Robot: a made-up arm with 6 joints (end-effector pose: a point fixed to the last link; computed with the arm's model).
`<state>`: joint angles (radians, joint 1 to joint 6).
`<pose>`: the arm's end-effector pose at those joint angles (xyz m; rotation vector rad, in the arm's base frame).
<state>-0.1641 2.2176 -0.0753 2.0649 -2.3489 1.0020</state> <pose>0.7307 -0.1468 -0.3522 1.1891 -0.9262 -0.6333</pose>
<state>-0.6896 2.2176 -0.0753 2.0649 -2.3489 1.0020</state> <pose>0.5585 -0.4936 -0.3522 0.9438 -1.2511 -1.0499</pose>
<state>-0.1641 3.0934 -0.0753 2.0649 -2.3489 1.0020</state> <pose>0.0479 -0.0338 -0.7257 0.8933 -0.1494 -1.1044</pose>
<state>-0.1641 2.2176 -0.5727 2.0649 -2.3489 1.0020</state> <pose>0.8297 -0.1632 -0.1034 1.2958 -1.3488 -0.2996</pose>
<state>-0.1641 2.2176 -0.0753 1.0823 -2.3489 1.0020</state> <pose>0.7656 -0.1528 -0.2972 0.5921 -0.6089 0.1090</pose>
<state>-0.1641 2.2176 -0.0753 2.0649 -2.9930 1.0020</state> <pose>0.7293 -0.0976 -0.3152 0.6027 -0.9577 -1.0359</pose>
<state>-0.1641 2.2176 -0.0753 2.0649 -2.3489 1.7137</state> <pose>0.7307 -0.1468 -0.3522 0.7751 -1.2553 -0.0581</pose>
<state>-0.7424 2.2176 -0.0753 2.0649 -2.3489 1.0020</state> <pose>0.5316 -0.5223 -0.3522 0.9150 -1.2820 -1.0911</pose>
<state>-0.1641 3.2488 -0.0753 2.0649 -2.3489 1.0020</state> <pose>-0.0941 -0.0102 -0.7227 0.8277 -0.0087 -1.1723</pose>
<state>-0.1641 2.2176 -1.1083 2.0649 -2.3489 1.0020</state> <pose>0.7918 -0.1569 0.1825 1.3529 -1.7799 0.1148</pose>
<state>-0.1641 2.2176 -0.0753 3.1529 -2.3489 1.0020</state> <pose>0.7213 -0.0826 -0.3829 1.7765 -1.1698 -1.5609</pose>
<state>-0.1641 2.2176 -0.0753 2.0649 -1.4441 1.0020</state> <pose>0.7868 -0.1804 -0.4067 1.9098 -0.7553 0.0552</pose>
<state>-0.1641 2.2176 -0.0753 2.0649 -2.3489 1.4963</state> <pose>0.7307 -0.1468 -0.3522 0.9093 -1.1670 -0.2345</pose>
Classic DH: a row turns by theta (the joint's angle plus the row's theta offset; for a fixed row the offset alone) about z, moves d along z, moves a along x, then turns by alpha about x. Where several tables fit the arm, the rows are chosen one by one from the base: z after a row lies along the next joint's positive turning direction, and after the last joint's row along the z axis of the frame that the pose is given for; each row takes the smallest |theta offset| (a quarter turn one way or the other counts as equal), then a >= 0, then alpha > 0; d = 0 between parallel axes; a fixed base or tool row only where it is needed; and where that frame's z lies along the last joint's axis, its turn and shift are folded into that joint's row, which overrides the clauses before.
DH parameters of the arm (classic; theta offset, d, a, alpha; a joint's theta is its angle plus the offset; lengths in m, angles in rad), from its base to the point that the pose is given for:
joint 1: 0 0.2001 0 -1.5708
joint 2: -1.5708 0 0.3823 0
joint 3: 1.5708 0.0356 0 1.5708
joint 4: 0 0.6124 0 -1.5708
joint 5: 0 0 0 1.5708
joint 6: 0 0.0974 0 0

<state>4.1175 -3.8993 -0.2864 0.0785 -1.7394 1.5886</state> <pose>-0.4397 -0.6999 -0.2945 0.3237 -0.1814 -0.5975</pose>
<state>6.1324 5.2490 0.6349 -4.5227 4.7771 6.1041</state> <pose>-0.5549 0.0238 0.9727 1.0100 -1.2569 1.4357</pose>
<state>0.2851 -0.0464 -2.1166 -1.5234 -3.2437 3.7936</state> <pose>-0.4349 -0.1007 0.2946 -0.5043 0.8614 -0.6749</pose>
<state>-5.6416 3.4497 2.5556 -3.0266 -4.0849 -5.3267</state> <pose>-0.2911 -0.1843 0.3482 2.5487 -0.2753 -0.5529</pose>
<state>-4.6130 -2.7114 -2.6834 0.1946 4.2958 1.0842</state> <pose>-0.0411 0.2272 0.2818 0.6959 -1.3493 2.3991</pose>
